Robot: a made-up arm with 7 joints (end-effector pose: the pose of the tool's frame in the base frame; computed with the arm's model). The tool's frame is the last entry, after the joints.
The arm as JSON. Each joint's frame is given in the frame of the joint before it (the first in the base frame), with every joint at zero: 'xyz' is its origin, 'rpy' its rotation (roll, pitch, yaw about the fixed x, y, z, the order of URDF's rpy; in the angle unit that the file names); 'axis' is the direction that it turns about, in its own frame. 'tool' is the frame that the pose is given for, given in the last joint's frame.
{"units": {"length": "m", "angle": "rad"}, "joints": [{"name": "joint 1", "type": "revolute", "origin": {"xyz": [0.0, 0.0, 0.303], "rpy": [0.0, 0.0, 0.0]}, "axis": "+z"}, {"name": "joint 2", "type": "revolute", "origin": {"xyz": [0.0, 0.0, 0.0], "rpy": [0.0, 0.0, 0.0]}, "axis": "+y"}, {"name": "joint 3", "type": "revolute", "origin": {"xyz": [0.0, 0.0, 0.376], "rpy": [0.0, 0.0, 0.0]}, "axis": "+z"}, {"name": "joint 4", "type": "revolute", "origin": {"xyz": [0.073, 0.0, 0.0], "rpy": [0.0, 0.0, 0.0]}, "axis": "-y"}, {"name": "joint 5", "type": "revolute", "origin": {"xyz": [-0.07, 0.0, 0.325], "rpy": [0.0, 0.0, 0.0]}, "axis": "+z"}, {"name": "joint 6", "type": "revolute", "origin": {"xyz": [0.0, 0.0, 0.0], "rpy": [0.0, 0.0, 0.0]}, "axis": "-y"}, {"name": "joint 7", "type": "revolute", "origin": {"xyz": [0.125, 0.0, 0.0], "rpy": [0.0, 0.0, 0.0]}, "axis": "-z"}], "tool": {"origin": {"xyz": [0.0, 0.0, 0.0], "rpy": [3.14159, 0.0, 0.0]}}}
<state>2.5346 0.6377 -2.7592 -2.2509 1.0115 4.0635 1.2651</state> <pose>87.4 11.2 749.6 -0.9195 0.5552 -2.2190</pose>
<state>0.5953 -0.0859 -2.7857 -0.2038 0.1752 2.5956 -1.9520</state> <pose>-60.1 -11.4 1094.4 0.8050 0.2001 -0.7138</pose>
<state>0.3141 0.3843 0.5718 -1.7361 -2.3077 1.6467 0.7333</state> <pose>427.5 444.9 476.4 1.1619 -0.1518 1.3482</pose>
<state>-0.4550 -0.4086 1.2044 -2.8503 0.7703 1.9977 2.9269</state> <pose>239.7 181.9 346.9 2.9928 -0.5494 -2.8413</pose>
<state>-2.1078 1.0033 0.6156 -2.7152 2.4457 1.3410 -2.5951</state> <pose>105.3 -237.6 80.8 -1.3822 -0.3201 -2.6996</pose>
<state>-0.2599 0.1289 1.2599 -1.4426 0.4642 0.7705 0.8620</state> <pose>278.3 414.5 704.0 3.0700 0.8735 0.3668</pose>
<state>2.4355 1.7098 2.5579 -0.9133 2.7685 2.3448 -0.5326</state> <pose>-664.6 236.3 536.8 1.4366 -0.2053 -2.3879</pose>
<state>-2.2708 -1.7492 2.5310 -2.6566 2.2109 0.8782 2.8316</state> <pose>121.4 -106.8 -44.6 -3.0463 -0.9557 1.3264</pose>
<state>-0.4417 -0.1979 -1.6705 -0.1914 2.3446 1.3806 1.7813</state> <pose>-171.3 -1.5 1120.7 -1.4709 0.2199 -1.2971</pose>
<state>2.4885 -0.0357 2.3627 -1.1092 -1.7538 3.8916 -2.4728</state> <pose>140.5 -260.4 824.3 -1.3856 0.2166 -2.2060</pose>
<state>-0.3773 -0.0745 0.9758 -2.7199 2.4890 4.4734 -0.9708</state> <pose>159.5 103.0 521.1 2.4026 -0.7916 -0.8192</pose>
